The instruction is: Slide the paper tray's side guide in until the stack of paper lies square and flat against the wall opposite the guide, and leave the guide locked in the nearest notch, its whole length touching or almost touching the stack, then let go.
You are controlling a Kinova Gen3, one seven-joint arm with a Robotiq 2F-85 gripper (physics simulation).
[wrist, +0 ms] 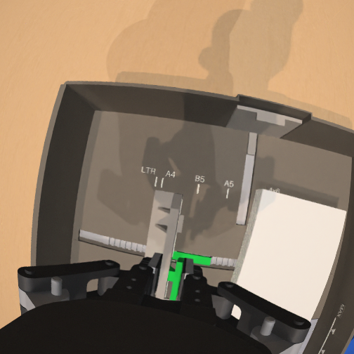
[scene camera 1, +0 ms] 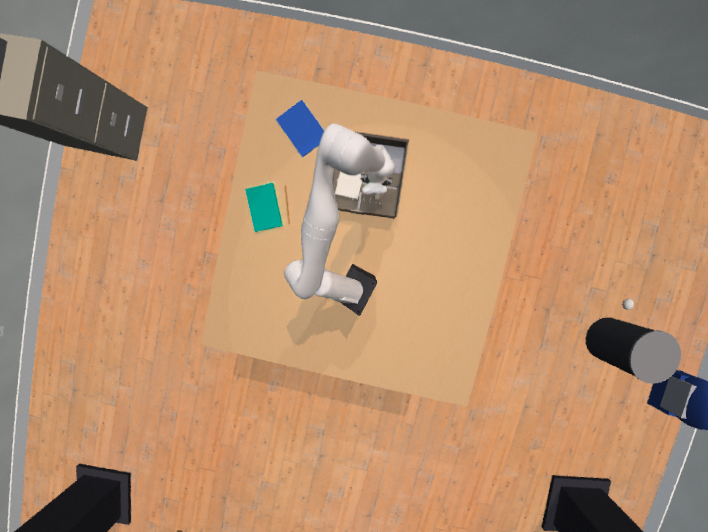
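Where they show: arm's base, origin of its link: (scene camera 1: pixel 352 291).
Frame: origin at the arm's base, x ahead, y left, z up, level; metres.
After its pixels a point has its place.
Observation:
The dark paper tray (scene camera 1: pixel 402 177) @[y -0.159, x 0.483, z -0.145 m] (wrist: pixel 47 175) lies under my arm. Its grey side guide (wrist: pixel 167 215) stands upright near the A4 mark, with a green latch (wrist: pixel 195 258) at its base over the notched rail (wrist: pixel 122 244). My gripper (scene camera 1: pixel 376 181) @[y -0.047, x 0.448, z -0.157 m] (wrist: pixel 171 267) is shut around the guide and the upright part of the latch; its fingers hide their lower parts. The white paper stack (scene camera 1: pixel 347 185) @[y 0.072, x 0.434, z -0.180 m] (wrist: pixel 295 245) lies near the wall opposite the guide, with a wide gap between guide and stack. I cannot tell whether the stack is exactly square to the wall.
A light end guide strip (wrist: pixel 246 185) lies in the tray floor beside the stack. A blue pad (scene camera 1: pixel 300 128) @[y 0.310, x 0.675, z -0.213 m], a green pad (scene camera 1: pixel 263 207) @[y 0.442, x 0.306, z -0.202 m] and a thin brown stick (scene camera 1: pixel 287 204) @[y 0.337, x 0.331, z -0.214 m] lie left of the tray. The arm's black base (scene camera 1: pixel 368 286) @[y -0.058, x 0.029, z 0.031 m] is below the tray in the scene view.

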